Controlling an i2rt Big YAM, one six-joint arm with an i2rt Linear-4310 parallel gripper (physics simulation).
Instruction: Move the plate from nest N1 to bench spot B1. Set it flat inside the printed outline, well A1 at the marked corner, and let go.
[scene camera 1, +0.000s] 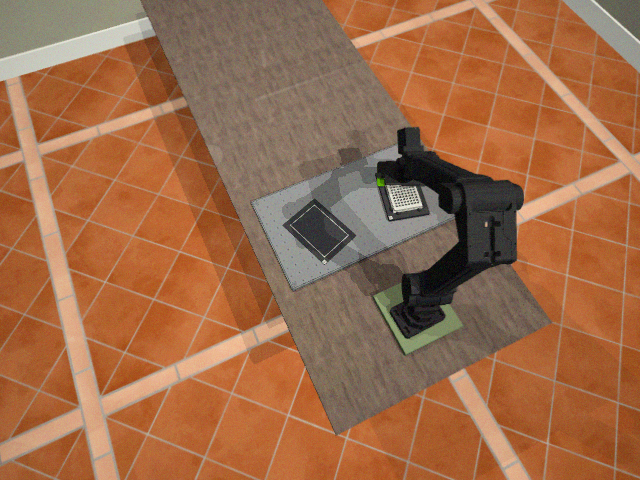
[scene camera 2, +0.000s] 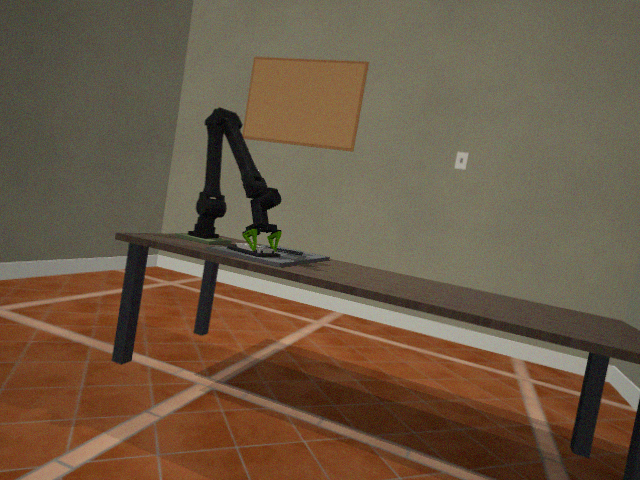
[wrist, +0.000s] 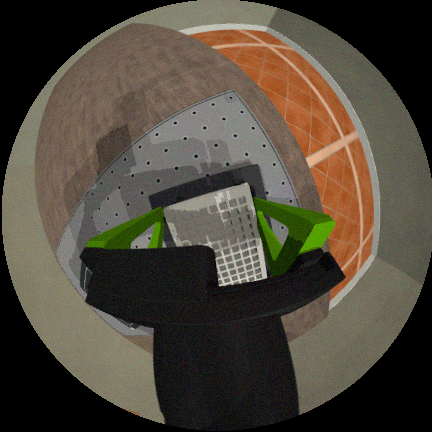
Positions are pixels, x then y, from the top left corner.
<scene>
my gripper: open, touches a dark nest (wrist: 251, 174), touches a white well plate (scene camera 1: 402, 198)
</scene>
